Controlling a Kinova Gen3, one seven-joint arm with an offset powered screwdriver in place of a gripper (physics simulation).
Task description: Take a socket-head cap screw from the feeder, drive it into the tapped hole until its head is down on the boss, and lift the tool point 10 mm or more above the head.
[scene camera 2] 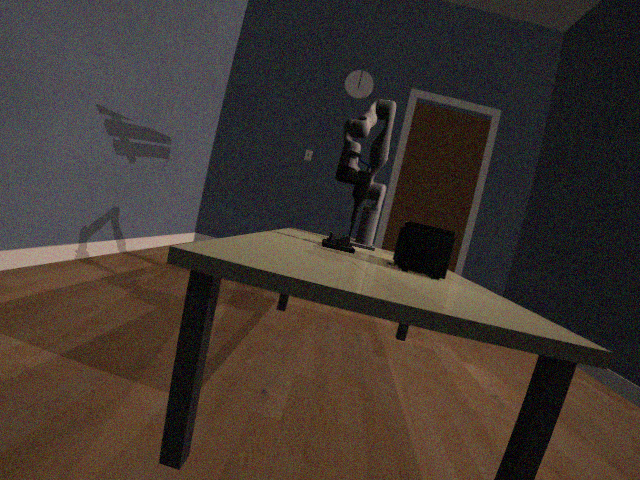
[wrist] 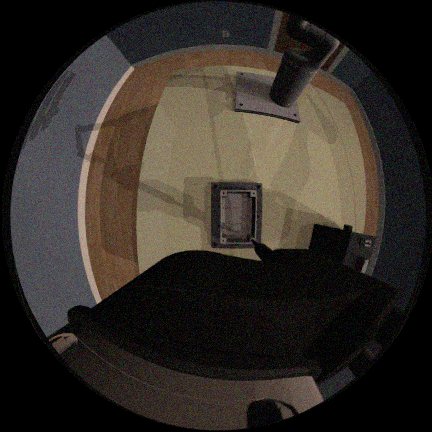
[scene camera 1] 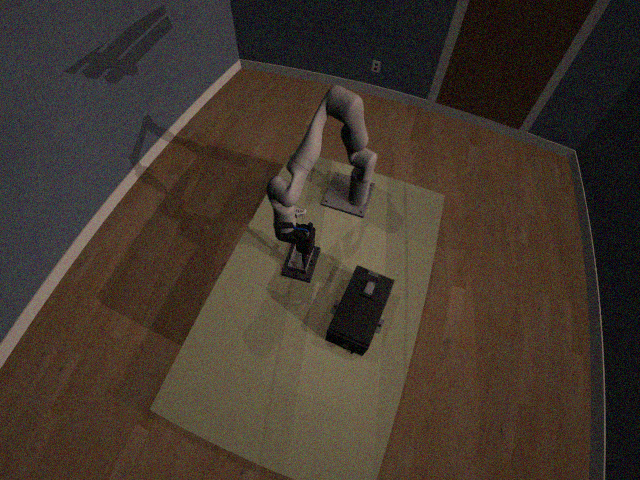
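My gripper, a black powered screwdriver (scene camera 1: 304, 262) (scene camera 2: 351, 235) (wrist: 253, 241), points down, its tip over or at one corner boss of the open grey housing (scene camera 1: 289, 266) (scene camera 2: 338, 242) (wrist: 214, 215). In the wrist view this is the lower right corner. Light bosses show at the other corners, such as the upper left boss (wrist: 223, 193). The tip is too small and dark to tell whether a screw is on it, or whether it touches the boss. The tapped hole is hidden. The feeder, a long black box (scene camera 1: 360, 312) (scene camera 2: 423, 250) (wrist: 356, 250), stands apart with a small light piece on top.
The housing and feeder stand on a pale yellow-green table (scene camera 1: 289, 392) (scene camera 2: 310, 268) (wrist: 190, 135). The arm's grey base plate (scene camera 1: 338, 198) (wrist: 255, 102) is at the back of the table. Shadows of the arm fall over the table, floor and left wall.
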